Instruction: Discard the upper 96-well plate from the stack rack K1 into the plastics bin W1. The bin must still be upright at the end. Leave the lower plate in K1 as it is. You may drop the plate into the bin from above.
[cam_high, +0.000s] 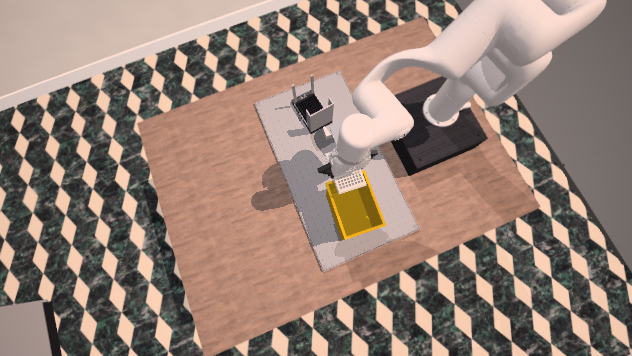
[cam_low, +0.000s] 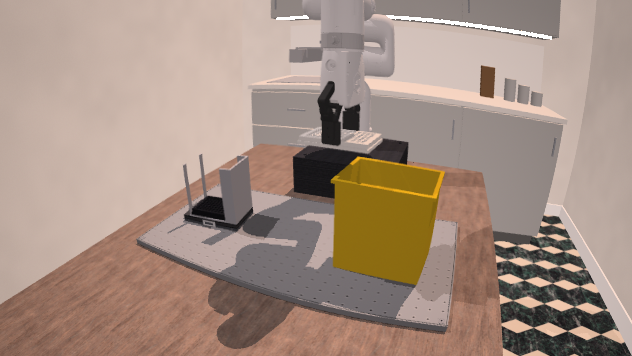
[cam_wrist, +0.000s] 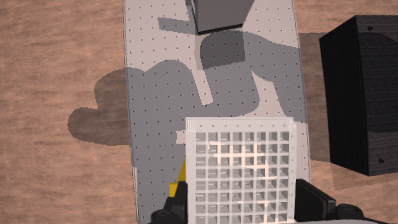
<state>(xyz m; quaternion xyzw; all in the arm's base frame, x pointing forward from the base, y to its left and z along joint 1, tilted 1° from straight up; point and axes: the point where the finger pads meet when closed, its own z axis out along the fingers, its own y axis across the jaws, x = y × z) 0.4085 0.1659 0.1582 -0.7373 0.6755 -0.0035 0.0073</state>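
Now: hand 150 mm above the yellow plastics bin, 100 mm to the right of it and 10 mm past it. Also, from my hand: white 96-well plate: 10 mm below; black plate: 310 mm to the right, 220 mm below, 30 mm ahead; grey side wall: 240 mm to the right, 160 mm below, 10 mm ahead.
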